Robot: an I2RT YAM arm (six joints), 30 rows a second.
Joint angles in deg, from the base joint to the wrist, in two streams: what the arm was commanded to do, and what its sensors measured. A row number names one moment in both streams.
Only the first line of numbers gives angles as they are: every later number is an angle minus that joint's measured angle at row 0.
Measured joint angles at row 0:
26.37, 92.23, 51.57, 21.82, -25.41, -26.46
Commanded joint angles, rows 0 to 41:
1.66, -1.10, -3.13, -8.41, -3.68, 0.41
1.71, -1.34, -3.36, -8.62, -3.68, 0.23
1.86, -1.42, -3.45, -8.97, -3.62, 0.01
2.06, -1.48, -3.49, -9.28, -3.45, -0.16
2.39, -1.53, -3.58, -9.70, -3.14, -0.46
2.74, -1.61, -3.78, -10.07, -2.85, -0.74
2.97, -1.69, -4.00, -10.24, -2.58, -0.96
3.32, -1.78, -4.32, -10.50, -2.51, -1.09
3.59, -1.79, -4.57, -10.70, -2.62, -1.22
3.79, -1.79, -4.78, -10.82, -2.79, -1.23
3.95, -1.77, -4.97, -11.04, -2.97, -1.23
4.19, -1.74, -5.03, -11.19, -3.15, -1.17
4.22, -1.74, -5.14, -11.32, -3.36, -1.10
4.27, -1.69, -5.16, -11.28, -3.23, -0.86
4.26, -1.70, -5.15, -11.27, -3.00, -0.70
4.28, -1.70, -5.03, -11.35, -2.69, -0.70
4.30, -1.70, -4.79, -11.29, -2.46, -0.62
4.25, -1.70, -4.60, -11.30, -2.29, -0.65
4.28, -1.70, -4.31, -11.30, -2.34, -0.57
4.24, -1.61, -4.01, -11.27, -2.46, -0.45
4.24, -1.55, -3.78, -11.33, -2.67, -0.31
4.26, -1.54, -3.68, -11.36, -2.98, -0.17
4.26, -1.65, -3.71, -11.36, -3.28, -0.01
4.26, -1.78, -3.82, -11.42, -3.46, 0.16
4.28, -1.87, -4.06, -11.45, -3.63, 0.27
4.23, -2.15, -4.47, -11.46, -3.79, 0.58
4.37, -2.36, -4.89, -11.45, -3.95, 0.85
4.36, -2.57, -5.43, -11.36, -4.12, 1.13
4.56, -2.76, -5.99, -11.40, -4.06, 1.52
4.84, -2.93, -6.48, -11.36, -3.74, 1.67
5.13, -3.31, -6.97, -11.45, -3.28, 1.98
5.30, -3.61, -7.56, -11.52, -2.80, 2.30
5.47, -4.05, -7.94, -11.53, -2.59, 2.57
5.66, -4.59, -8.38, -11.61, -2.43, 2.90
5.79, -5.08, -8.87, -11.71, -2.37, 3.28
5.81, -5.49, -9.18, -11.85, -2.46, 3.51
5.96, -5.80, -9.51, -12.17, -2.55, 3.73
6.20, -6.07, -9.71, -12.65, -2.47, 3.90
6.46, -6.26, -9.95, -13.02, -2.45, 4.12
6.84, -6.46, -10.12, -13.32, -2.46, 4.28
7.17, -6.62, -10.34, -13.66, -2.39, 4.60
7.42, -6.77, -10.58, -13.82, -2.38, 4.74
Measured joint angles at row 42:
5.36, -6.41, -8.04, -6.36, 1.03, 3.22
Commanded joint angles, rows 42 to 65:
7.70, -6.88, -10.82, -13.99, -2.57, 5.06
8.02, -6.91, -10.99, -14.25, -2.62, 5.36
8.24, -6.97, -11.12, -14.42, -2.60, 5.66
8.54, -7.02, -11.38, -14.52, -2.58, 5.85
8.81, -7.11, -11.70, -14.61, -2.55, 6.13
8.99, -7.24, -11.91, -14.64, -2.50, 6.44
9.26, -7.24, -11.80, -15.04, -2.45, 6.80
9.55, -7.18, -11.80, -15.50, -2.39, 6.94
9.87, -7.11, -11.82, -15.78, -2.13, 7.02
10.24, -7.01, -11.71, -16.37, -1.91, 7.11
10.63, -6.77, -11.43, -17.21, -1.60, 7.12
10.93, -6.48, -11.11, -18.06, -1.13, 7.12
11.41, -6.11, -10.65, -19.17, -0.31, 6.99
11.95, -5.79, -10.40, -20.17, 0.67, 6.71
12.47, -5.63, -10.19, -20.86, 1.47, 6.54
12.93, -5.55, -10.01, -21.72, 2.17, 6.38
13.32, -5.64, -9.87, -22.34, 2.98, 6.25
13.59, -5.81, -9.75, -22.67, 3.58, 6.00
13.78, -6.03, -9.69, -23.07, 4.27, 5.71
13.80, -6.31, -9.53, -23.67, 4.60, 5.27
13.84, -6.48, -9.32, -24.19, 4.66, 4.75
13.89, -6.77, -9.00, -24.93, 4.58, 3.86
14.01, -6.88, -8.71, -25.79, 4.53, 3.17
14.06, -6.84, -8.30, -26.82, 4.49, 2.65
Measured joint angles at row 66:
11.58, -6.93, -6.93, -11.45, 10.25, 4.42
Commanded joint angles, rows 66 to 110:
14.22, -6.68, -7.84, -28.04, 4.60, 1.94
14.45, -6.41, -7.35, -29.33, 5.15, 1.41
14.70, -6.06, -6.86, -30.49, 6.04, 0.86
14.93, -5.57, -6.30, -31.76, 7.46, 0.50
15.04, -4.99, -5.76, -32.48, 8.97, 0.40
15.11, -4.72, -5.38, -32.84, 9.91, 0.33
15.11, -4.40, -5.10, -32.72, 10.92, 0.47
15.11, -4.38, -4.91, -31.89, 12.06, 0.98
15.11, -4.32, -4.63, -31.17, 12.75, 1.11
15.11, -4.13, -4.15, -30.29, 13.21, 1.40
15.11, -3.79, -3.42, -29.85, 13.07, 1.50
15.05, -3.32, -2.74, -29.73, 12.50, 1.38
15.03, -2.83, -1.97, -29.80, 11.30, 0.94
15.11, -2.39, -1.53, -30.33, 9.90, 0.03
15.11, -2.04, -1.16, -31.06, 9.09, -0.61
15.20, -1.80, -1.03, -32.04, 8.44, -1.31
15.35, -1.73, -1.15, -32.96, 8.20, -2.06
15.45, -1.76, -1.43, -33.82, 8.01, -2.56
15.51, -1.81, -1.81, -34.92, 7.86, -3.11
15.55, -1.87, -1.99, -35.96, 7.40, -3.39
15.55, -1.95, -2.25, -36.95, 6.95, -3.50
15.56, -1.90, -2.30, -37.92, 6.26, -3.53
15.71, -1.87, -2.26, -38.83, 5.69, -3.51
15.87, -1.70, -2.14, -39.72, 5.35, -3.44
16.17, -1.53, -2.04, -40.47, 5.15, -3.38
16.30, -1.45, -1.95, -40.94, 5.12, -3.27
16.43, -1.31, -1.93, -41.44, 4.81, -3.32
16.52, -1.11, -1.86, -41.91, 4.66, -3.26
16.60, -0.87, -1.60, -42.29, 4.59, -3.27
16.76, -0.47, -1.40, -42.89, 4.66, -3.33
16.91, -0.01, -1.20, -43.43, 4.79, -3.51
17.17, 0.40, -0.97, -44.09, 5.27, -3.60
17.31, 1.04, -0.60, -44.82, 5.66, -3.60
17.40, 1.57, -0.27, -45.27, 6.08, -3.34
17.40, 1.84, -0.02, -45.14, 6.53, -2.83
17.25, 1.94, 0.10, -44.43, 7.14, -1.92
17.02, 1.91, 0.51, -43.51, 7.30, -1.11
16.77, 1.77, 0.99, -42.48, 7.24, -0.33
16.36, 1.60, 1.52, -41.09, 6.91, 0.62
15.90, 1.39, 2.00, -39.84, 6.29, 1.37
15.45, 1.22, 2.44, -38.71, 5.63, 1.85
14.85, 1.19, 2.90, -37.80, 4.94, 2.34
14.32, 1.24, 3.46, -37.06, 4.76, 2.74
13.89, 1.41, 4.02, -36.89, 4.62, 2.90
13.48, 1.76, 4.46, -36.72, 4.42, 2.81
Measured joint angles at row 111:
13.22, -0.25, 4.68, -26.99, 12.18, 0.72
